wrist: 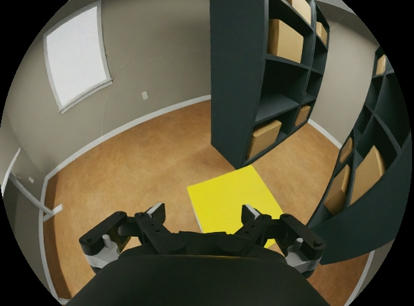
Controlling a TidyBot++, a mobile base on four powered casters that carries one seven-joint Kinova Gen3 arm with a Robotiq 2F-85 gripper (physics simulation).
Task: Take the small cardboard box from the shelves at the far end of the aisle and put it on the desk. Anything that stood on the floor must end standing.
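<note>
Dark shelves [236, 90] stand at the upper middle and a second dark shelf unit [360, 240] stands at the right, with an aisle between them. Cardboard boxes sit in their compartments, among them one high up [287, 42], one at the bottom [265, 139], a smaller-looking one [302, 115] farther along, and one in the right unit [369, 172]. I cannot tell which is the small box of the task. My gripper [202, 212] is open and empty, away from all boxes. The desk does not show clearly.
A yellow block [232, 195] stands on the floor ahead, beyond the fingers and near the aisle's mouth, partly hidden by the gripper. A pale metal leg with a foot [31, 196] is at the far left. A wall with a window [77, 55] is behind.
</note>
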